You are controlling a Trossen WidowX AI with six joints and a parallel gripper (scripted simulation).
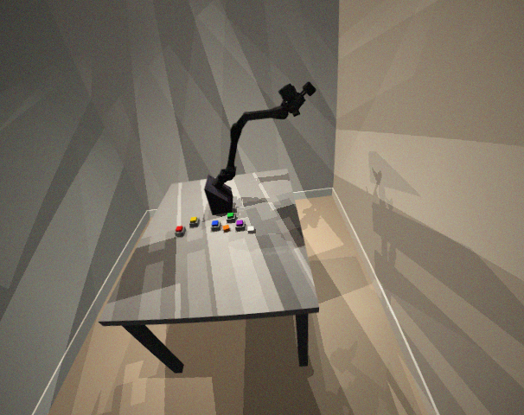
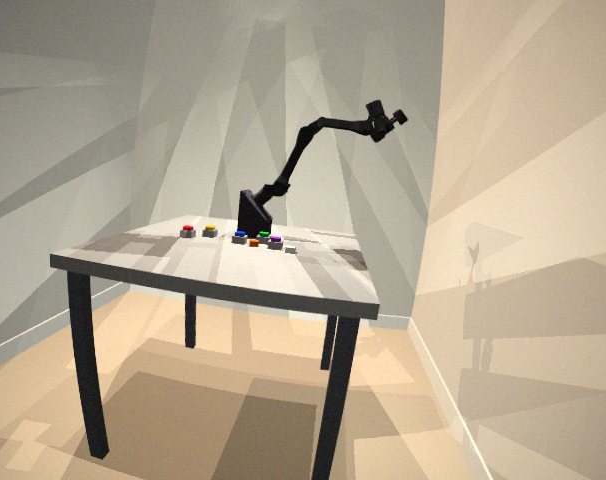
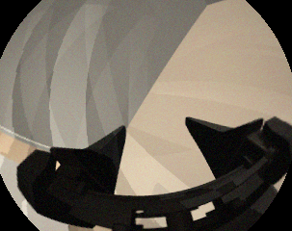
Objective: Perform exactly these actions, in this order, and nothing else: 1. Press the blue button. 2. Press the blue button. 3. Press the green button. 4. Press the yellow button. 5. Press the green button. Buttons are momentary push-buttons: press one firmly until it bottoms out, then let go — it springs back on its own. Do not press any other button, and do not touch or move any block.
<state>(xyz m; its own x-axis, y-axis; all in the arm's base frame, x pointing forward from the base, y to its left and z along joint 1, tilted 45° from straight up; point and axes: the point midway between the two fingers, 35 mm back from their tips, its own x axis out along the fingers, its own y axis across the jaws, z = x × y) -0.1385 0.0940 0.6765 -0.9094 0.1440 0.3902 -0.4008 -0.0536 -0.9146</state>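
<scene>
Now: gripper tip 55 cm to the left of the blue button, 51 cm above it and 43 cm short of it. Also, from my gripper tip: purple button (51 cm below, 45 cm ahead, 42 cm to the right); then green button (51 cm below, 48 cm to the right, 37 cm ahead); then small white block (54 cm below, 48 cm ahead, 36 cm to the right).
</scene>
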